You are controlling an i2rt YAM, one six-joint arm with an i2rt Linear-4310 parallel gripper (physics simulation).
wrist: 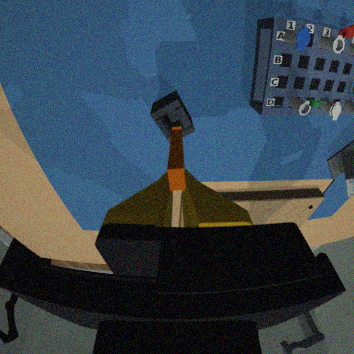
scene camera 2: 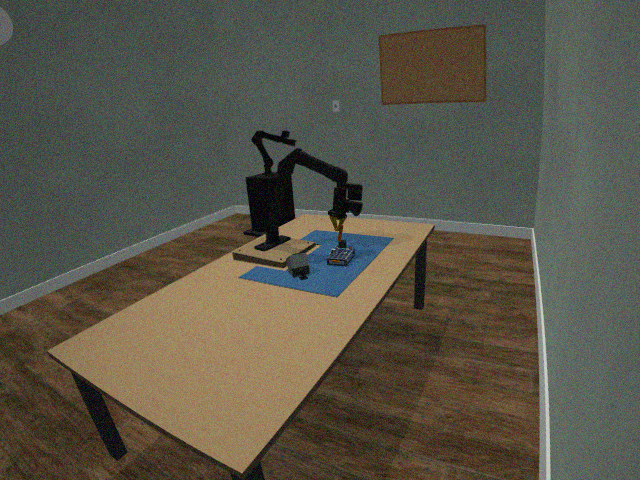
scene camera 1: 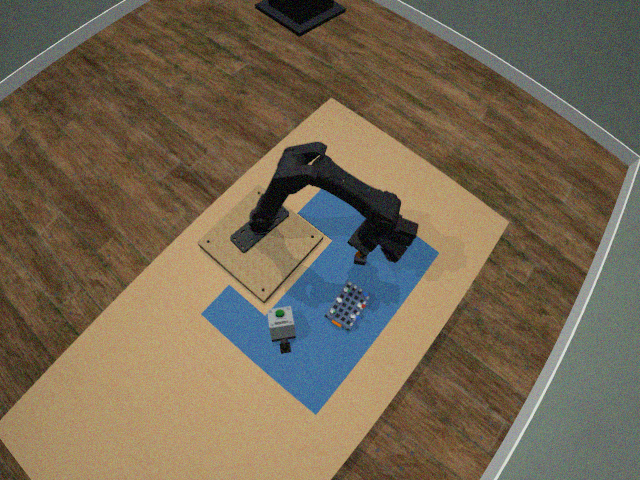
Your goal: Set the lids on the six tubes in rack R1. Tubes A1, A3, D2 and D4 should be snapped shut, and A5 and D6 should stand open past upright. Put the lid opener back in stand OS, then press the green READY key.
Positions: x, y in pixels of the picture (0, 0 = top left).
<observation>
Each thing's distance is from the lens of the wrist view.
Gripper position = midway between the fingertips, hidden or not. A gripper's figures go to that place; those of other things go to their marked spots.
my gripper (wrist: 176, 175): 13 cm
orange lid opener (wrist: 175, 165): 9 cm
</observation>
